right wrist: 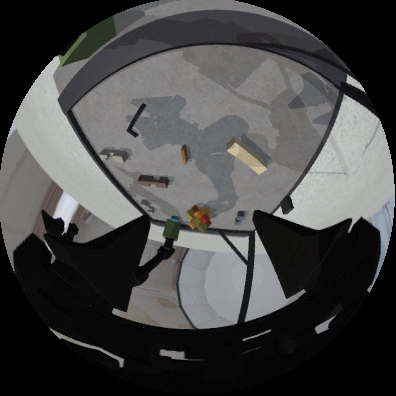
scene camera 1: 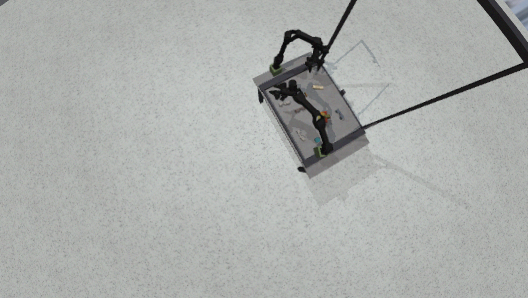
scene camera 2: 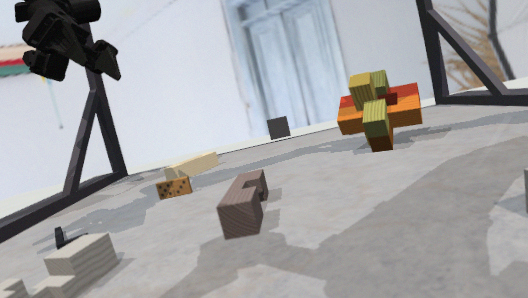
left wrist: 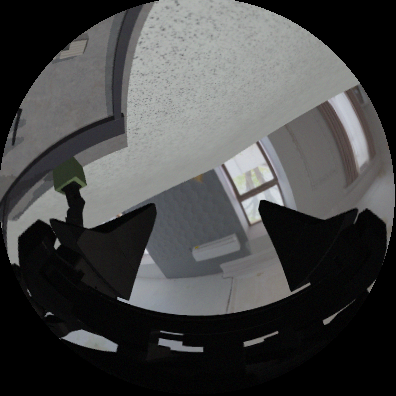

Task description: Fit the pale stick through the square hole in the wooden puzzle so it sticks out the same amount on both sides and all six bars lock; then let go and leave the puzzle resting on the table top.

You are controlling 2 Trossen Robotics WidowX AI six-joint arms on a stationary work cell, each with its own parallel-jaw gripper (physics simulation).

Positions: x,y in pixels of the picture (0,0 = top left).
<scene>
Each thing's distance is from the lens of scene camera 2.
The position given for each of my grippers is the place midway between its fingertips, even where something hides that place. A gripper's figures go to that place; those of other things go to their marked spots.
my right gripper (scene camera 2: pixel 103 72): 0.58 m
pale stick (scene camera 2: pixel 203 162): 0.62 m
</scene>
